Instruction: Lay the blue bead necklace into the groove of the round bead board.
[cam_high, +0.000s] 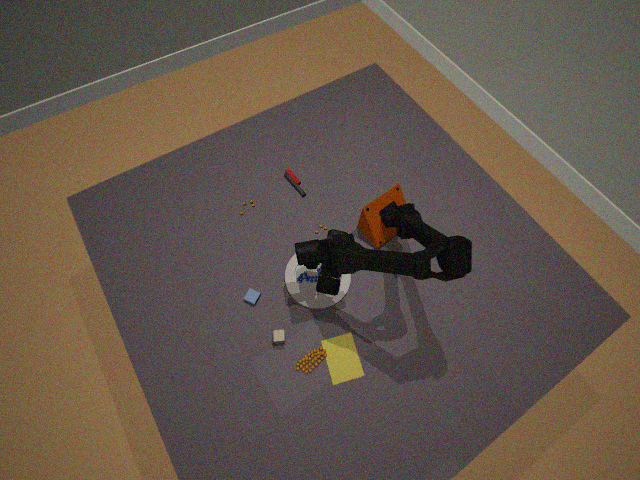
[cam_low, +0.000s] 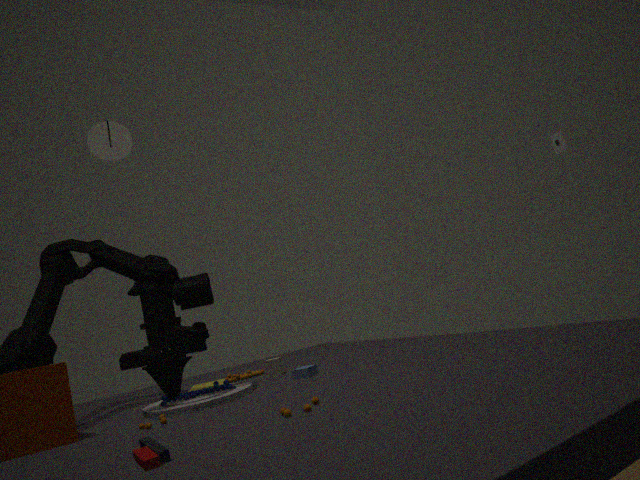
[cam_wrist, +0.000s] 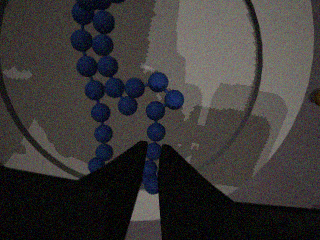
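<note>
My gripper tip is now 40 mm short of the round white bead board, 10 mm to the left of it and 10 mm above it. From my gripper tip the other things lie so: cream cube (240 mm ahead, 60 mm to the left); then yellow sheet (130 mm ahead, 210 mm to the left, 10 mm below); then light blue cube (230 mm ahead, 80 mm to the right, 10 mm below).
</note>
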